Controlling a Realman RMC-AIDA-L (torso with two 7-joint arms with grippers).
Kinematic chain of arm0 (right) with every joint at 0, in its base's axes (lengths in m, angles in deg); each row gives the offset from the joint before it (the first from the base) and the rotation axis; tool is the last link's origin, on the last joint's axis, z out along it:
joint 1: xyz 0 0 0.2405 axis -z
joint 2: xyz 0 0 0 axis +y
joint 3: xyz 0 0 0.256 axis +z
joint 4: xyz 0 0 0 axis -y
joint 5: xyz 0 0 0.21 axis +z
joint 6: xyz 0 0 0 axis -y
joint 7: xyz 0 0 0.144 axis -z
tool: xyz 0 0 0
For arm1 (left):
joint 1: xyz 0 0 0.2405 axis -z
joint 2: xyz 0 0 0 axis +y
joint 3: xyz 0 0 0.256 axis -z
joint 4: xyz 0 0 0 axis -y
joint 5: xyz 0 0 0.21 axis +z
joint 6: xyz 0 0 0 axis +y
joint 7: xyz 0 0 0.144 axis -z
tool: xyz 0 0 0
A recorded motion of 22 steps. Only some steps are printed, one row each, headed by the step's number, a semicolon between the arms.
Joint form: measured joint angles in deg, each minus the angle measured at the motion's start. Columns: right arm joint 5, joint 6, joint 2, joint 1, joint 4, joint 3, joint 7; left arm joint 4, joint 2, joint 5, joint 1, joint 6, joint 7, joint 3.
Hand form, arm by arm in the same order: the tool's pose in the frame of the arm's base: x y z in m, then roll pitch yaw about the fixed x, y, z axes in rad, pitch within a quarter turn. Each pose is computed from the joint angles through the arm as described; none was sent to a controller.
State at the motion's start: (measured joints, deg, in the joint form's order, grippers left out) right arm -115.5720 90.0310 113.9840 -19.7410 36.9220 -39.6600 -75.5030; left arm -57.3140 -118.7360 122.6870 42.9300 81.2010 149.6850 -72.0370
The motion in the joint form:
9: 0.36 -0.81 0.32 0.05 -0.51 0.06 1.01; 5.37 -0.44 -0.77 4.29 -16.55 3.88 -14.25
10: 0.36 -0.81 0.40 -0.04 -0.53 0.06 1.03; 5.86 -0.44 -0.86 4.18 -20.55 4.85 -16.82
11: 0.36 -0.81 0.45 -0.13 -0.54 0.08 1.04; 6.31 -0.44 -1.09 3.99 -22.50 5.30 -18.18
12: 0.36 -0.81 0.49 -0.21 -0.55 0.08 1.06; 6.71 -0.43 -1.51 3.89 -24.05 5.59 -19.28
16: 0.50 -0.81 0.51 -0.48 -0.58 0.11 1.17; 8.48 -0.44 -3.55 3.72 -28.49 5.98 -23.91
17: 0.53 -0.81 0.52 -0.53 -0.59 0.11 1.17; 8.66 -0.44 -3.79 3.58 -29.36 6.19 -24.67
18: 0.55 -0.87 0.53 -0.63 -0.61 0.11 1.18; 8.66 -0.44 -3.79 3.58 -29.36 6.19 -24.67
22: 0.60 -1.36 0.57 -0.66 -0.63 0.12 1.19; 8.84 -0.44 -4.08 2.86 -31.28 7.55 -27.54
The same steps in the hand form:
9: 0.3377 0.2792 0.0280 -2.8899 0.4569 -0.4894; -0.1196 0.3917 -0.0789 -2.9651 -0.1146 0.8592
10: 0.3370 0.2796 0.0273 -2.8912 0.4579 -0.4883; -0.1205 0.3946 -0.0848 -2.9321 -0.1371 0.8514
11: 0.3364 0.2801 0.0270 -2.8917 0.4587 -0.4870; -0.1226 0.3952 -0.0882 -2.9187 -0.1463 0.8524
12: 0.3359 0.2805 0.0267 -2.8923 0.4591 -0.4857; -0.1236 0.3955 -0.0910 -2.9110 -0.1547 0.8532
16: 0.3343 0.2822 0.0267 -2.8908 0.4617 -0.4790; -0.1283 0.3919 -0.1040 -2.8964 -0.1564 0.8493
17: 0.3340 0.2825 0.0266 -2.8909 0.4624 -0.4782; -0.1295 0.3914 -0.1058 -2.8920 -0.1597 0.8501
18: 0.3336 0.2832 0.0265 -2.8901 0.4626 -0.4766; -0.1295 0.3914 -0.1058 -2.8920 -0.1597 0.8501
22: 0.3341 0.2841 0.0264 -2.8825 0.4619 -0.4770; -0.1349 0.3866 -0.1125 -2.8805 -0.1527 0.8584

